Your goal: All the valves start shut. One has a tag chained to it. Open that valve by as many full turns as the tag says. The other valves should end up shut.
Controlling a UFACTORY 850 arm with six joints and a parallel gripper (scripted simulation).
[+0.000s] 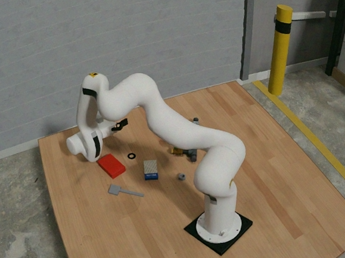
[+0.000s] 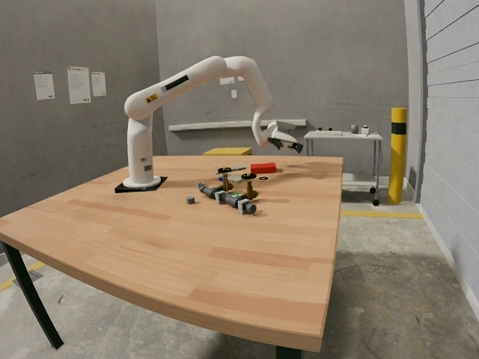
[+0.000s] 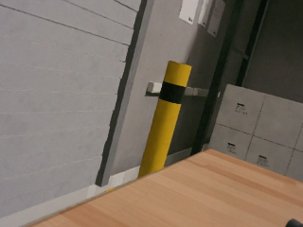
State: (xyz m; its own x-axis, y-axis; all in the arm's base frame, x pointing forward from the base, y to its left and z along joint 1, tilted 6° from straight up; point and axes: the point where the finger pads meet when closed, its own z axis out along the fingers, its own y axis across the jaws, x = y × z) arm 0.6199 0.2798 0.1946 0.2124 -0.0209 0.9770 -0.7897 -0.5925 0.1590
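Now: the green tag 28 cm to the right of my hand, 14 cm below it and 12 cm behind it. Round my hand: red block (17 cm behind, 12 cm below, 8 cm to the left); then grey paddle-shaped tool (33 cm behind, 13 cm below, 6 cm to the left); then blue-and-grey box (24 cm behind, 13 cm below, 9 cm to the right).
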